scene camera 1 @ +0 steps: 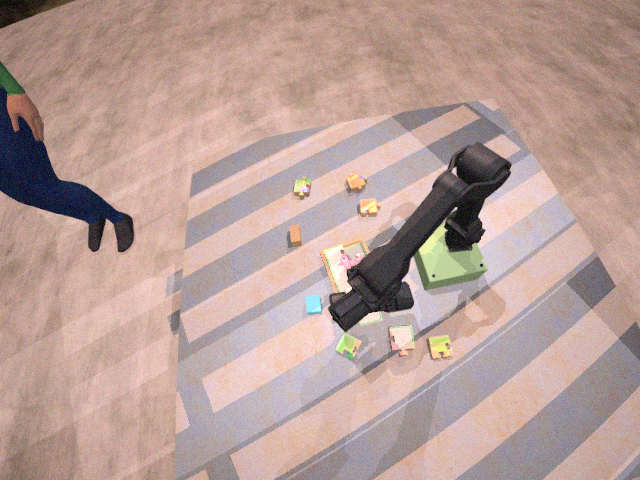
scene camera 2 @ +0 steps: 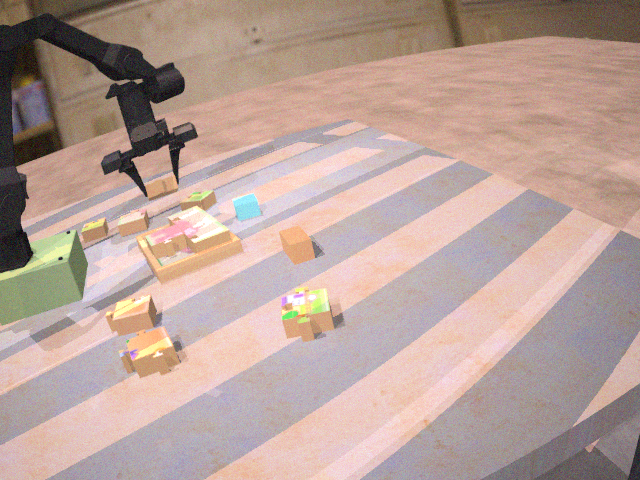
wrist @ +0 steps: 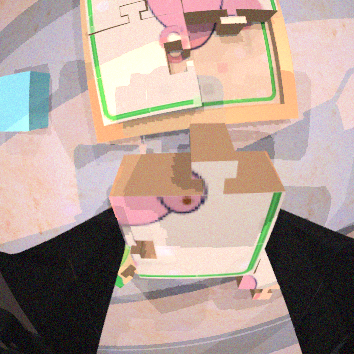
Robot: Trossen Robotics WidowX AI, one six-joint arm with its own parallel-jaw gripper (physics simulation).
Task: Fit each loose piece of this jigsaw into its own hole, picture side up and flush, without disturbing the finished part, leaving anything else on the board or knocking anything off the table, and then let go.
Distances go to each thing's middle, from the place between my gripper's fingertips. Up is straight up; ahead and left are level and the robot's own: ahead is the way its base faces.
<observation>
I see the jigsaw board point(scene camera 2: 166, 268) 130 mm to the right of my hand, 70 mm below it and 30 mm ahead of it.
</observation>
